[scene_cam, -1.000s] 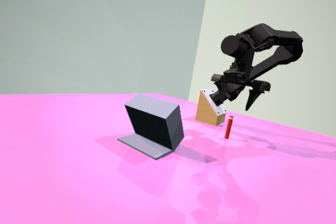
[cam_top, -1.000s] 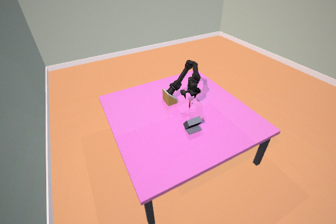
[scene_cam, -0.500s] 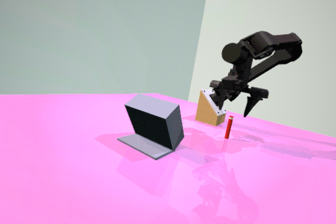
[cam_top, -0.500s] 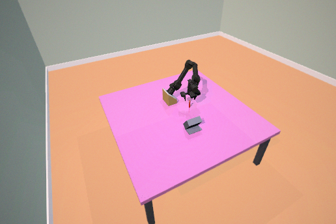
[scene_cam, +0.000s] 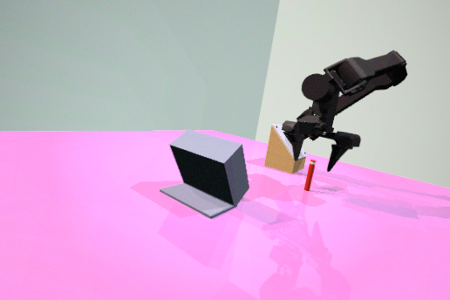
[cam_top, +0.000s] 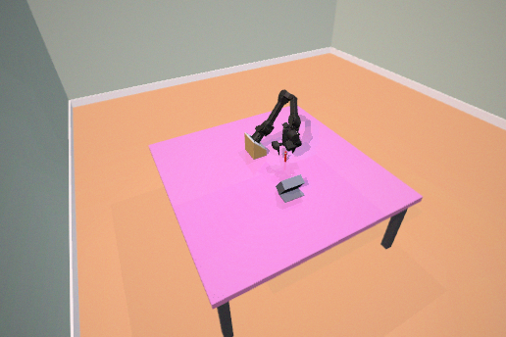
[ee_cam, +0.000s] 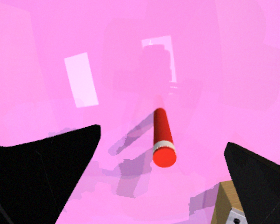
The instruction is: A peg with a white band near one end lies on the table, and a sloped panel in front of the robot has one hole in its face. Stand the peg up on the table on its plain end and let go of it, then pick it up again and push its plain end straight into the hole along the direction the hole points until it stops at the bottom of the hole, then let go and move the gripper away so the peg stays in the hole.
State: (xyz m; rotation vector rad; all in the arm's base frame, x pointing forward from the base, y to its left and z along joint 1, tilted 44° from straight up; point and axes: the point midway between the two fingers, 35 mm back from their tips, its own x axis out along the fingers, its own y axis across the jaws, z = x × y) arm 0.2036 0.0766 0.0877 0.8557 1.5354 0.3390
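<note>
Now: gripper tip 1 cm above the red peg. Also, from my gripper tip: flat grey foot plate: 27 cm ahead, 15 cm to the right, 6 cm below; grey sloped panel: 25 cm ahead, 14 cm to the right.
</note>
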